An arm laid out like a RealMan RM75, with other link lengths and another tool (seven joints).
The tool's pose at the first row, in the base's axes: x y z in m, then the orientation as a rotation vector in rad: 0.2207 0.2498 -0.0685 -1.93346 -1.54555 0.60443
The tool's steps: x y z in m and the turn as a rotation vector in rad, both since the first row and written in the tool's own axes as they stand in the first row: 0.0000 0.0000 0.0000 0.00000 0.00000 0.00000; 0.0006 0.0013 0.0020 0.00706 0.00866 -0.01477; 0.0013 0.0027 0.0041 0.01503 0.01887 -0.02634; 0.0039 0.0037 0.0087 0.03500 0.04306 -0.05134; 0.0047 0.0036 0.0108 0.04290 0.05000 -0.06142; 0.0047 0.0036 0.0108 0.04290 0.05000 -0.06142; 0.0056 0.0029 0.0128 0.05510 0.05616 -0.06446; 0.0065 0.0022 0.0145 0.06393 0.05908 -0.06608; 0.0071 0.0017 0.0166 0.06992 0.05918 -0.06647; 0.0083 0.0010 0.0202 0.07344 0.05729 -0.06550
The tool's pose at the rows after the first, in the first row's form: 0.2207 0.2498 -0.0685 -1.93346 -1.54555 0.60443; 0.2204 0.2505 -0.0708 -1.91537 -1.54903 0.59373; 0.2202 0.2513 -0.0733 -1.89947 -1.54813 0.58340; 0.2184 0.2544 -0.0773 -1.86314 -1.54299 0.56080; 0.2171 0.2556 -0.0788 -1.84857 -1.54264 0.55455; 0.2171 0.2556 -0.0788 -1.84857 -1.54264 0.55455; 0.2155 0.2569 -0.0797 -1.83711 -1.53428 0.55489; 0.2140 0.2581 -0.0805 -1.82930 -1.52869 0.55694; 0.2124 0.2591 -0.0816 -1.82460 -1.52545 0.56055; 0.2098 0.2610 -0.0838 -1.82286 -1.52373 0.56518
